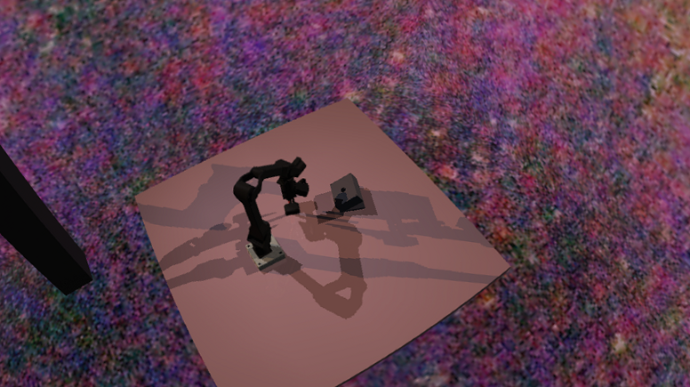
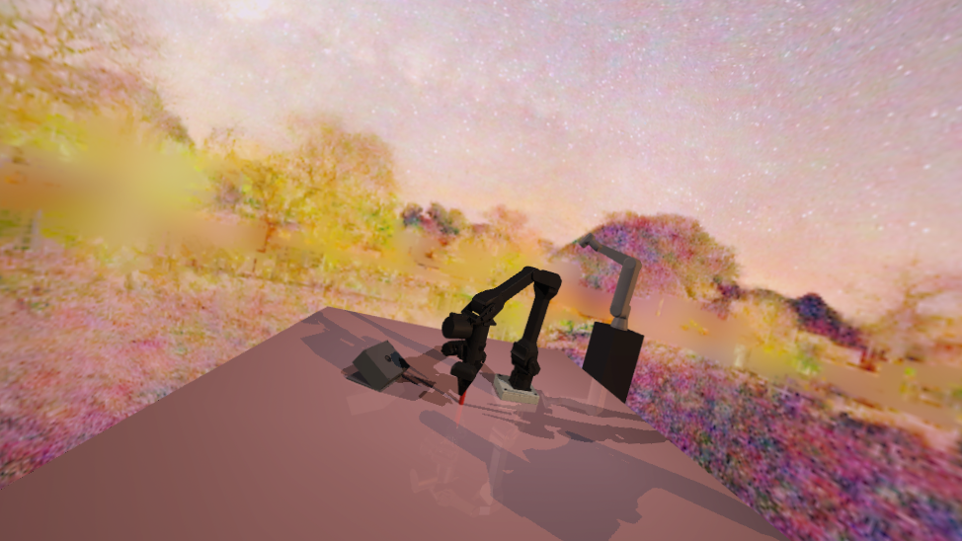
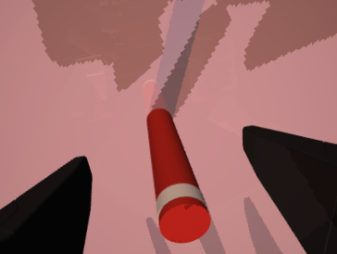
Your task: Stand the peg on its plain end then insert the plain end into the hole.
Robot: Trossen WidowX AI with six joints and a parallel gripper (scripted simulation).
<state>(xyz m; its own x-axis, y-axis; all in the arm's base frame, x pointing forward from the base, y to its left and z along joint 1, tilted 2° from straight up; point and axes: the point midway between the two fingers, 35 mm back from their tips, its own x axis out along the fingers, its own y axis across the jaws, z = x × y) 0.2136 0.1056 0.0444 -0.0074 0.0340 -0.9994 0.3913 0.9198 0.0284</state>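
Right now my gripper tip is 24 cm short of the dark sloped panel, 8 cm to the left of it and 1 cm below it. Round my gripper tip: red peg 2 cm above.
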